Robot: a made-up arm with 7 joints. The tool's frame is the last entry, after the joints.
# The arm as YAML. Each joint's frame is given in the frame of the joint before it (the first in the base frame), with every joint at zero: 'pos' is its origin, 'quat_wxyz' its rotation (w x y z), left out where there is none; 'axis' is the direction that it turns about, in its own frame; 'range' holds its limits. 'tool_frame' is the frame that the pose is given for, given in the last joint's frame.
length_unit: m
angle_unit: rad
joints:
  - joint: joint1
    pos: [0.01, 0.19, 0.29]
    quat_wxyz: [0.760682, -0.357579, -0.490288, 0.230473]
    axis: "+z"
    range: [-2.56, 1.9]
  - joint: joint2
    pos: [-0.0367, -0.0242, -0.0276]
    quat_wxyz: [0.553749, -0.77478, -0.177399, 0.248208]
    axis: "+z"
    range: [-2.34, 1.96]
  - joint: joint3
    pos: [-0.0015, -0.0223, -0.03]
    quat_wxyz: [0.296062, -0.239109, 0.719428, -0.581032]
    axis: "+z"
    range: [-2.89, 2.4]
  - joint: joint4
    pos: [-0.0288, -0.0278, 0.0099]
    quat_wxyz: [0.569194, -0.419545, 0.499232, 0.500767]
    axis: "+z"
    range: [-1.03, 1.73]
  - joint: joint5
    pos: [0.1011, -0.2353, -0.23]
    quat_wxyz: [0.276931, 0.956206, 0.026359, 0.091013]
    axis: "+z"
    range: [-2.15, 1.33]
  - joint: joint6
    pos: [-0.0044, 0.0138, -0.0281]
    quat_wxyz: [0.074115, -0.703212, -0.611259, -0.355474]
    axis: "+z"
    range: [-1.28, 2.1]
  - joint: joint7
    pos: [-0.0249, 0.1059, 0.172]
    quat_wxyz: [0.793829, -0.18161, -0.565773, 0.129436]
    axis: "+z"
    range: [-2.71, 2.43]
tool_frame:
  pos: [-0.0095, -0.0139, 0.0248]
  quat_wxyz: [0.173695, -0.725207, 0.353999, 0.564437]
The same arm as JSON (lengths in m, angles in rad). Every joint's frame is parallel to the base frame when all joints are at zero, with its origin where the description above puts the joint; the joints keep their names.
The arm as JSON. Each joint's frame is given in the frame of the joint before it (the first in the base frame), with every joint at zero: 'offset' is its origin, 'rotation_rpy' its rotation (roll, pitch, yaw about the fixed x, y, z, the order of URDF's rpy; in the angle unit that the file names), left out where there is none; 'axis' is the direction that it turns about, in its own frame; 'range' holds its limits. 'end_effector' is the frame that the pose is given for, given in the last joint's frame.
{
  "length_unit": "m",
  "angle_unit": "rad",
  "chain": [
    {
      "id": "joint1",
      "offset": [
        0.01,
        0.19,
        0.29
      ],
      "axis": [
        -0.910732,
        0.318011,
        0.263509
      ],
      "range": [
        -2.56,
        1.9
      ]
    },
    {
      "id": "joint2",
      "offset": [
        0.01,
        -0.05,
        -0.01
      ],
      "axis": [
        0.0,
        0.0,
        -1.0
      ],
      "range": [
        -2.34,
        1.96
      ]
    },
    {
      "id": "joint3",
      "offset": [
        -0.02,
        0.01,
        0.03
      ],
      "axis": [
        -0.241198,
        0.958892,
        0.149499
      ],
      "range": [
        -2.89,
        2.4
      ]
    },
    {
      "id": "joint4",
      "offset": [
        0.02,
        0.02,
        -0.03
      ],
      "axis": [
        0.0,
        0.0,
        1.0
      ],
      "range": [
        -1.03,
        1.73
      ]
    },
    {
      "id": "joint5",
      "offset": [
        -0.2,
        -0.16,
        -0.23
      ],
      "axis": [
        -0.455773,
        -0.321381,
        -0.830051
      ],
      "range": [
        -2.15,
        1.33
      ]
    },
    {
      "id": "joint6",
      "offset": [
        0.0,
        0.01,
        0.03
      ],
      "axis": [
        0.043199,
        -0.260993,
        0.964374
      ],
      "range": [
        -1.28,
        2.1
      ]
    },
    {
      "id": "joint7",
      "offset": [
        0.07,
        -0.13,
        0.14
      ],
      "axis": [
        0.941632,
        0.147705,
        0.30251
      ],
      "range": [
        -2.71,
        2.43
      ]
    }
  ],
  "end_effector": {
    "offset": [
      0.02,
      0.02,
      0.0099
    ],
    "rotation_rpy": [
      3.1416,
      0.0,
      -3.1416
    ]
  }
}

